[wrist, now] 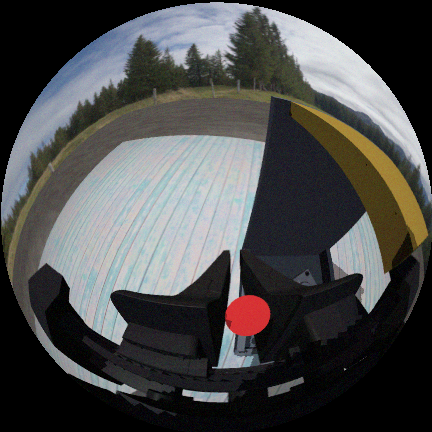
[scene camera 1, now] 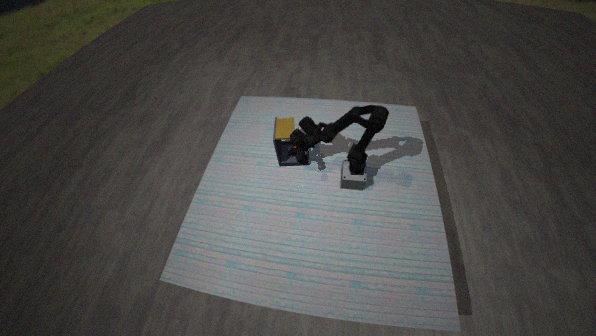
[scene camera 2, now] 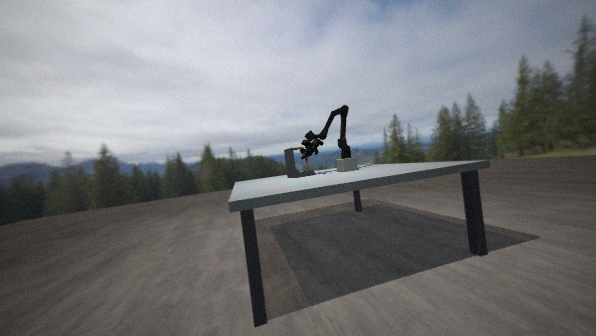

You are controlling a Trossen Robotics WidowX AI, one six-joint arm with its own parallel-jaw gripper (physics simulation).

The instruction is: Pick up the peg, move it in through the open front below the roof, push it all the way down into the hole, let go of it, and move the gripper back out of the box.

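Frame: origin at the arm's base, x left, y up, z ahead, level; centimetres.
Seen in the pictures: gripper, fingertip midpoint: (wrist: 234, 255) (scene camera 1: 287, 154) (scene camera 2: 301, 158); arm's base, link origin: (scene camera 1: 356, 169) (scene camera 2: 346, 158).
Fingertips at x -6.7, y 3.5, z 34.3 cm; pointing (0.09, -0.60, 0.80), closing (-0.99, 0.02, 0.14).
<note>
Pixels of each thing's top centre, then the offset from my fingertips to it. Level surfaces: height alone.
- red peg, top centre: (wrist: 251, 314) (scene camera 2: 305, 151) dx -0.5, dy +5.0, dz -4.0 cm
- yellow roof, top centre: (scene camera 1: 291, 127) (scene camera 2: 297, 147) dx -9.9, dy +9.0, dz -1.9 cm
- grey hole plate, top centre: (wrist: 304, 290) dx -10.8, dy -9.3, dz -1.1 cm
- striped table top, surface height: dy -13.4 cm
The red peg (scene camera 1: 294, 148) (scene camera 2: 306, 161) (wrist: 247, 315) is held in my gripper (scene camera 1: 298, 153) (scene camera 2: 306, 156) (wrist: 234, 255); its round end faces the wrist camera. My gripper is shut on the peg, at the open front of the box and over its floor. The box has a dark wall (scene camera 1: 275, 145) (scene camera 2: 290, 164) (wrist: 300, 190) and a yellow roof (scene camera 1: 285, 128) (wrist: 385, 215). In scene camera 2 the peg points down above the low base. Part of the grey hole plate (wrist: 305, 276) shows beyond the right finger; its hole and the peg's lower end are hidden.
The box stands on the striped table top (scene camera 1: 320, 240) (scene camera 2: 280, 188). The roof reaches out beside the wrist at the right of the wrist view. The arm's grey base block (scene camera 1: 353, 182) (scene camera 2: 346, 164) stands to the right of the box in both scene views.
</note>
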